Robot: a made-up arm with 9 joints. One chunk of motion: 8 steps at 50 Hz.
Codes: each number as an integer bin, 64 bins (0 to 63) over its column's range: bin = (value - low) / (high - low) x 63, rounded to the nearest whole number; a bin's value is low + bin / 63 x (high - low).
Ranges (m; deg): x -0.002..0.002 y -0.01..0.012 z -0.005..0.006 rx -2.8..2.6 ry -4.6..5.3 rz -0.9..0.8
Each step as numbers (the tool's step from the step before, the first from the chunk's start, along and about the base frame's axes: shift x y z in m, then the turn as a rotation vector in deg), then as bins.
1 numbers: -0.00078 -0.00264 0.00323 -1.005 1.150 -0.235
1 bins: 19 21 47 21 37 25
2 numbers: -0.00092 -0.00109 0.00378 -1.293 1.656 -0.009
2 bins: 17 26 50 18 40 33
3 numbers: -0.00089 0.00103 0.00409 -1.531 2.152 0.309
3 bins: 17 32 52 15 43 45
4 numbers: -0.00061 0.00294 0.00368 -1.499 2.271 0.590
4 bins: 22 37 50 15 44 55
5 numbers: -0.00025 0.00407 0.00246 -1.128 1.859 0.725
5 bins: 28 40 43 20 41 60
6 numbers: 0.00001 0.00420 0.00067 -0.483 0.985 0.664
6 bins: 32 41 32 27 36 58
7 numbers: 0.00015 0.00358 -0.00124 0.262 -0.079 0.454
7 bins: 34 39 22 36 29 50
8 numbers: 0.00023 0.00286 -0.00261 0.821 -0.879 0.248
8 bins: 35 37 14 42 24 43
